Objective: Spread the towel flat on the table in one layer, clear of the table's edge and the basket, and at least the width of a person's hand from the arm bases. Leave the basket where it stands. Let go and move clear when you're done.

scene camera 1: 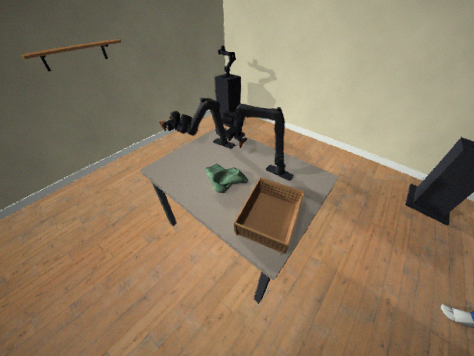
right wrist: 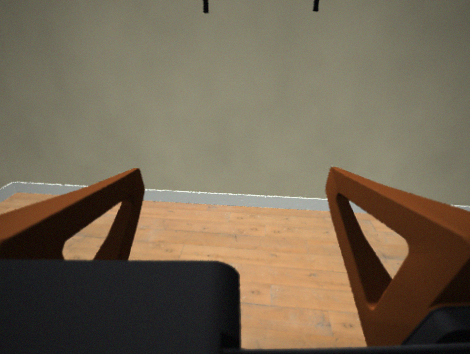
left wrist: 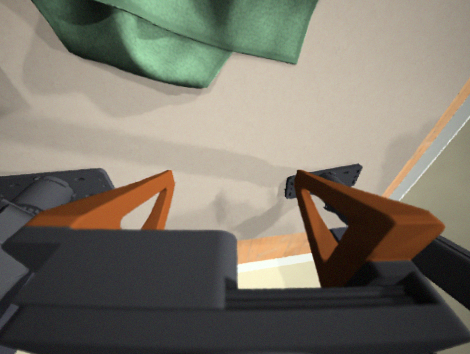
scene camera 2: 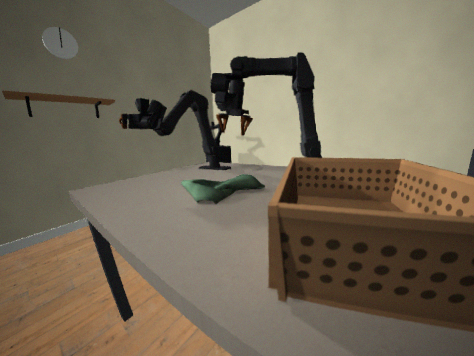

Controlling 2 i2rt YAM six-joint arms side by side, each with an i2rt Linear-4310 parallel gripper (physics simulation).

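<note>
The green towel (scene camera 1: 225, 179) (scene camera 2: 215, 190) (left wrist: 175, 35) lies crumpled and folded over itself on the grey table (scene camera 1: 180, 175) (scene camera 2: 150, 220), beside the brown basket (scene camera 1: 260, 239) (scene camera 2: 345, 220) and apart from it. My left gripper (scene camera 2: 233, 132) (left wrist: 234, 176) is open and empty, pointing down above the table, on the arm-base side of the towel. My right gripper (scene camera 1: 162, 124) (scene camera 2: 122, 121) (right wrist: 235, 178) is open and empty, held out sideways at the left of both scene views, away from the towel. The towel does not show in the right wrist view.
The left arm's base (scene camera 1: 280, 173) (left wrist: 95, 180) stands behind the basket in scene camera 1. The right arm's base (scene camera 1: 223, 143) (scene camera 2: 215, 167) stands at the table's back edge. A wall shelf (scene camera 1: 75, 49) (scene camera 2: 57, 98) hangs at the left.
</note>
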